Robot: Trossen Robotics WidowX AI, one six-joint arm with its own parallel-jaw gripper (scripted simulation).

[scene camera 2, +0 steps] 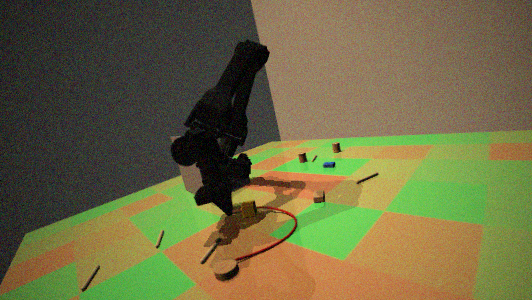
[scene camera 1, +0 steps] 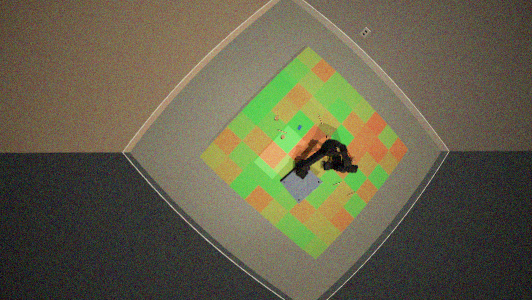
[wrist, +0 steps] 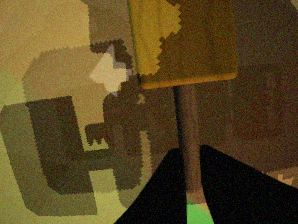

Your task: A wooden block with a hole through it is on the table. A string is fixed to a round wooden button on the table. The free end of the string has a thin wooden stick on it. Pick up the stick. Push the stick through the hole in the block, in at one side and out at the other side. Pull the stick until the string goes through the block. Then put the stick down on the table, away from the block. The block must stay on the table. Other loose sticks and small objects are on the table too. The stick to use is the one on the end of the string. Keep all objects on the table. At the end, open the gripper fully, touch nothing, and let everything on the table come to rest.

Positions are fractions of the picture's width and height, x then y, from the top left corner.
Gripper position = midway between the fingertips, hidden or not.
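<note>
You can see the gripper (scene camera 2: 0.43, 0.71), and the wrist view shows the gripper too (wrist: 0.63, 0.70).
</note>
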